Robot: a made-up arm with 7 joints. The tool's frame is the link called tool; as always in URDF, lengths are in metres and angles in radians. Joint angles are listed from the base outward. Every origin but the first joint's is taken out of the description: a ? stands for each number. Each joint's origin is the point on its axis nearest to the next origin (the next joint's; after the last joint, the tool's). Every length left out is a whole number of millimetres.
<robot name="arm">
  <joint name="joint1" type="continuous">
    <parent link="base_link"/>
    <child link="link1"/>
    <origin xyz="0.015 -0.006 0.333" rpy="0 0 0"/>
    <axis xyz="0 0 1"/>
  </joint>
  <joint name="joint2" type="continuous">
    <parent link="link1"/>
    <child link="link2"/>
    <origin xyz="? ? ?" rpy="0 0 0"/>
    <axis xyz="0 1 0"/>
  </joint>
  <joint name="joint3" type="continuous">
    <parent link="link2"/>
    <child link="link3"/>
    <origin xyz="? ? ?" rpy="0 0 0"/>
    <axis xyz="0 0 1"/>
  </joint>
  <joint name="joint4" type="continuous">
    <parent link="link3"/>
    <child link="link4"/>
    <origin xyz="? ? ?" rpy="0 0 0"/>
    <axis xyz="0 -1 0"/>
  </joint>
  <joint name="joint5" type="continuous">
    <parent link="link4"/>
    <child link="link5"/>
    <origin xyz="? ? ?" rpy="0 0 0"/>
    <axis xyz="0 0 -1"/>
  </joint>
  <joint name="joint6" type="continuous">
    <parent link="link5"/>
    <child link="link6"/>
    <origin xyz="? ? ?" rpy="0 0 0"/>
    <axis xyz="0 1 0"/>
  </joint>
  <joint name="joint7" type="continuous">
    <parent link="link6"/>
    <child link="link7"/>
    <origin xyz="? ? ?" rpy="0 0 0"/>
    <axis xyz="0 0 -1"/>
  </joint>
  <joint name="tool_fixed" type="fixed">
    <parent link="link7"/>
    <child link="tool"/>
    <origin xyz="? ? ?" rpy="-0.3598 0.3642 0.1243"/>
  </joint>
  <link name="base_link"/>
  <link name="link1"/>
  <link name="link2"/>
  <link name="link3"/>
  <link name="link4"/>
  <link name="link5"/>
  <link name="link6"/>
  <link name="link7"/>
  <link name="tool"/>
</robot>
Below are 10 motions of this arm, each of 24 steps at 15 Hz.
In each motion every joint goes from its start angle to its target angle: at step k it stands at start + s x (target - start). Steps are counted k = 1, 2, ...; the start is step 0. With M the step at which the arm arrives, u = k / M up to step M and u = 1 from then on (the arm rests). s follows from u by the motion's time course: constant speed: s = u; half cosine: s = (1 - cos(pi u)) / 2; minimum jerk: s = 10 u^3 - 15 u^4 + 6 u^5.
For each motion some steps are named. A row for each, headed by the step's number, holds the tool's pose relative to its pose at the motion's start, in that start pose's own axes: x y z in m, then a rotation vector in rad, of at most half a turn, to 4 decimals.
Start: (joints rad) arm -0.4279 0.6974 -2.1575 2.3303 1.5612 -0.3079 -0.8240
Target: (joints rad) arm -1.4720 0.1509 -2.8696 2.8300 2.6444 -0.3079 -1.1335
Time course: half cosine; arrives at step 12
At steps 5, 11, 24:
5: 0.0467 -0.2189 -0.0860 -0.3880 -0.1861 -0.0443
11: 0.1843 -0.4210 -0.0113 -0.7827 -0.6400 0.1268
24: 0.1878 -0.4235 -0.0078 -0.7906 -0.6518 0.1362

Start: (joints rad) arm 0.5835 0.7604 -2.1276 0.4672 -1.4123 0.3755 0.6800
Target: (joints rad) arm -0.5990 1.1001 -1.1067 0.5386 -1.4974 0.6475 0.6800
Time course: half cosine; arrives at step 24
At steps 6, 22, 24:
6: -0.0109 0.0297 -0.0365 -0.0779 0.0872 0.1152
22: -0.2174 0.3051 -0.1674 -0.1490 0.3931 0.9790
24: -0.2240 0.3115 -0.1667 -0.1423 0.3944 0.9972

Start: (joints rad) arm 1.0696 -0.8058 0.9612 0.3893 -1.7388 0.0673 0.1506
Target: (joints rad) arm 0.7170 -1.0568 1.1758 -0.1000 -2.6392 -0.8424 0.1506
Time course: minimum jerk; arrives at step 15
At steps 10, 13, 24:
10: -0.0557 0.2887 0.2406 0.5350 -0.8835 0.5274
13: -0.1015 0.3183 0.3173 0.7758 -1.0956 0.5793
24: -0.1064 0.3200 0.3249 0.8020 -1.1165 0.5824

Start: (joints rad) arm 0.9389 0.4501 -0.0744 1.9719 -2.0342 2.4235 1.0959
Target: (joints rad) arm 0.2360 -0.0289 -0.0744 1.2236 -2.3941 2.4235 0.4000
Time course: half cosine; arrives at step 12
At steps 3, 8, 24:
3: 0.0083 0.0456 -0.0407 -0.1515 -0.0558 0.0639
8: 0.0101 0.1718 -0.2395 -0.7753 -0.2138 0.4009
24: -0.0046 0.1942 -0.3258 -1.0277 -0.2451 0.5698

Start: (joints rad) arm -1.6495 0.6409 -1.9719 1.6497 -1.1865 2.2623 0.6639
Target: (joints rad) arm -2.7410 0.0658 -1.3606 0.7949 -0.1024 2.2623 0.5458
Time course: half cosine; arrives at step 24
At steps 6, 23, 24:
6: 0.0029 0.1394 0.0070 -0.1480 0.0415 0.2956
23: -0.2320 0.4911 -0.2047 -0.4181 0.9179 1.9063
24: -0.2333 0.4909 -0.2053 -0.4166 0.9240 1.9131

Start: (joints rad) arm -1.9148 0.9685 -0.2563 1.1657 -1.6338 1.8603 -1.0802
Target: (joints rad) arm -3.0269 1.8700 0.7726 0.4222 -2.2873 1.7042 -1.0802
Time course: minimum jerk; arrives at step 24
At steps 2, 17, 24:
2: 0.0040 -0.0025 0.0026 -0.0082 -0.0005 0.0062
17: 0.1563 0.1045 0.6279 -1.6377 -0.4379 -0.1223
24: 0.0503 0.1945 0.6541 -1.8542 -0.5140 -0.4430

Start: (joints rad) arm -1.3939 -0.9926 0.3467 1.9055 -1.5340 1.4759 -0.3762
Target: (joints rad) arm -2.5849 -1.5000 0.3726 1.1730 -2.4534 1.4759 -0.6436
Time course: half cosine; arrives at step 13
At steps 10, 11, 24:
10: 0.0575 0.0932 0.2555 -1.6764 0.9246 0.8419
11: 0.0688 0.1191 0.2655 -1.8015 0.9988 0.9197
24: 0.0779 0.1423 0.2713 -1.9053 1.0608 0.9861

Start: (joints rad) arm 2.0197 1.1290 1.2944 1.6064 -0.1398 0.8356 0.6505
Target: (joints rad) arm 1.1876 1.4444 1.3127 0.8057 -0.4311 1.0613 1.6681
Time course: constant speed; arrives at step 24
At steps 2, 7, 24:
2: -0.0024 -0.0331 -0.0140 0.0206 0.0676 -0.0983
7: -0.0205 -0.1041 -0.0495 0.0766 0.2327 -0.3305
24: -0.1601 -0.1971 -0.1510 0.2407 0.7250 -0.9389

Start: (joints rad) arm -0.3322 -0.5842 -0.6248 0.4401 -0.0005 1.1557 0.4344
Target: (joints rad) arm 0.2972 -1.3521 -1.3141 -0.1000 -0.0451 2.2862 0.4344
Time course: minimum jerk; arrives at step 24
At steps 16, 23, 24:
16: -0.2735 0.1035 -0.1896 -0.3001 0.9216 1.0257
23: -0.3528 0.0826 -0.2130 -0.5457 1.1342 1.3643
24: -0.3530 0.0825 -0.2131 -0.5467 1.1349 1.3654

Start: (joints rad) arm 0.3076 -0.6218 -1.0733 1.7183 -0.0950 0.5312 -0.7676
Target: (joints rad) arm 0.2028 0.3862 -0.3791 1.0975 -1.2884 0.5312 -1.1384
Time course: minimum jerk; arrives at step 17
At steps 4, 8, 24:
4: 0.0489 0.0827 0.0008 -0.0314 -0.0134 0.2398
8: 0.1050 0.4641 0.0032 -0.1187 -0.1494 1.2128
24: -0.2570 0.9412 0.0670 -0.0024 -0.7914 2.6136

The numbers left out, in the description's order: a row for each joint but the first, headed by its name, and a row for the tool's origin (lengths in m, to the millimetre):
joint2: 0.028 -0.021 0
joint3: 0.002 0 0.259
joint4: 0.04 0.012 0
joint5: 0.11 0 -0.434
joint6: 0.015 -0.01 0
joint7: 0.116 0 -0.158
tool: -0.025 0.004 0

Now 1 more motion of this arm.
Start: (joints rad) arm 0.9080 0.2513 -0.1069 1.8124 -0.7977 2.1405 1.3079
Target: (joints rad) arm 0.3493 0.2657 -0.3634 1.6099 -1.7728 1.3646 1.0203
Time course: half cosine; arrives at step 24
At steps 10, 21, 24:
10: 0.1955 0.0178 -0.0514 -0.0832 -0.1826 -0.2537
21: 0.4264 -0.0042 -0.2097 -0.5249 -0.5579 -0.3281
24: 0.4372 -0.0059 -0.2229 -0.5614 -0.5803 -0.3150

